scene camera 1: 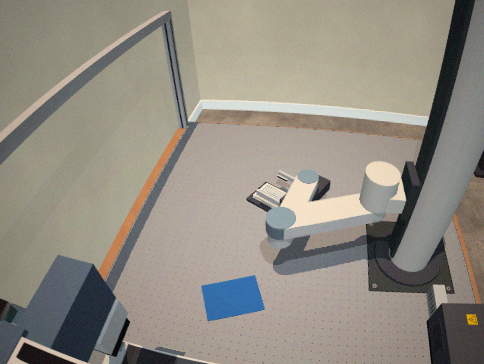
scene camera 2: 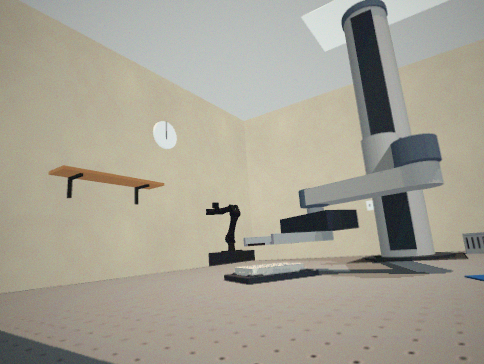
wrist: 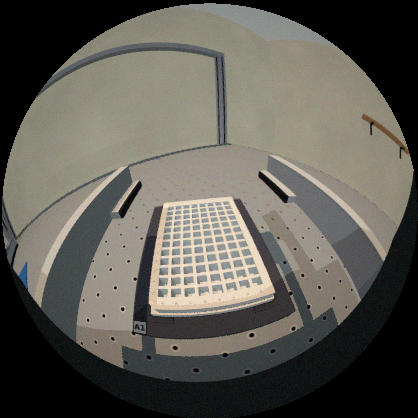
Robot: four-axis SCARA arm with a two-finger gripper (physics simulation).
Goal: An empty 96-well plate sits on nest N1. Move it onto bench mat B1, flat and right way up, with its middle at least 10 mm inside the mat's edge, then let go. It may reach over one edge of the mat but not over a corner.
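Seen in the pictures: gripper, fingertip midpoint: point(scene camera 1: 268, 181) point(scene camera 2: 257, 240) point(wrist: 199, 166); arm's base at its link origin: point(scene camera 1: 407, 257).
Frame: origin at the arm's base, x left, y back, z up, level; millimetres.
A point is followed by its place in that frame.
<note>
The white 96-well plate point(scene camera 1: 271, 190) {x -237, y -510, z 38 mm} point(scene camera 2: 270, 269) {x -185, y -540, z 34 mm} point(wrist: 207, 250) {x -207, y -489, z 32 mm} sits flat, wells up, on the dark nest N1 point(scene camera 1: 254, 200) {x -190, y -566, z 25 mm} point(scene camera 2: 250, 280) {x -196, y -597, z 20 mm} point(wrist: 215, 327) {x -172, y -435, z 25 mm}. A label A1 shows at the nest's near left corner in the wrist view. My gripper point(scene camera 1: 269, 184) {x -224, y -518, z 92 mm} point(scene camera 2: 257, 241) {x -224, y -518, z 92 mm} point(wrist: 199, 166) {x -224, y -518, z 92 mm} is open and empty. It hangs a little above the plate, with one finger out to each side of it in the wrist view, touching neither side. The blue bench mat B1 point(scene camera 1: 232, 298) {x 222, y -561, z 15 mm} point(scene camera 2: 476, 277) {x 140, y -532, z 15 mm} point(wrist: 23, 277) lies apart from the nest; only part of it shows in scene camera 2 and the wrist view.
The arm's column point(scene camera 1: 440, 150) {x 48, y -58, z 479 mm} point(scene camera 2: 405, 215) {x 22, y -77, z 138 mm} stands on a dark base plate. A dark grey machine point(scene camera 1: 65, 305) {x 550, y -709, z 501 mm} stands at the lower left of scene camera 1, and a dark box with a warning label point(scene camera 1: 457, 332) {x 338, y 68, z 128 mm} at the lower right. A small black arm point(scene camera 2: 231, 230) stands in the background.
</note>
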